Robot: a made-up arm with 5 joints.
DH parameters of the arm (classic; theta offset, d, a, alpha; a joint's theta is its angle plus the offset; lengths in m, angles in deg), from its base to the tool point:
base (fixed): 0 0 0 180
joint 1: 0 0.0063 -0.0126 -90
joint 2: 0 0.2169 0.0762 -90
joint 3: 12.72 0 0.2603 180
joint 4: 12.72 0.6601 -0.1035 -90
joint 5: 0 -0.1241 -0.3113 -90
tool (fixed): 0 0.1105 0 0
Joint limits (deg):
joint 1: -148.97..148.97
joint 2: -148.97..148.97
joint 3: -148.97..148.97
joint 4: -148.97..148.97
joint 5: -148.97..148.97
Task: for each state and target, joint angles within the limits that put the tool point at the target. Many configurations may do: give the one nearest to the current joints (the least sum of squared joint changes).
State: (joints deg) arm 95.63 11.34 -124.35 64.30 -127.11
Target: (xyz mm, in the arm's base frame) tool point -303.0 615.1 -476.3
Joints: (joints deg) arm 115.28 -15.68 -129.64 59.78 -143.63
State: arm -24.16 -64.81 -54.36 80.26 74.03
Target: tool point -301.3 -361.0 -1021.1
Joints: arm -20.48 -53.35 -50.12 81.84 72.41
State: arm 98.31 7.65 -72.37 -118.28 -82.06
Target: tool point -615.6 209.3 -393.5
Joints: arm 106.95 2.14 -71.53 -136.78 -36.34
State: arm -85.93 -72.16 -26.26 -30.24 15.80
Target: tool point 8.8 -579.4 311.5
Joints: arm -75.77 -110.92 -27.20 -26.27 13.32
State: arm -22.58 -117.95 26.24 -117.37 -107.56
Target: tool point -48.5 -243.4 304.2
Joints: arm -63.46 -148.97 63.26 -102.23 -103.43
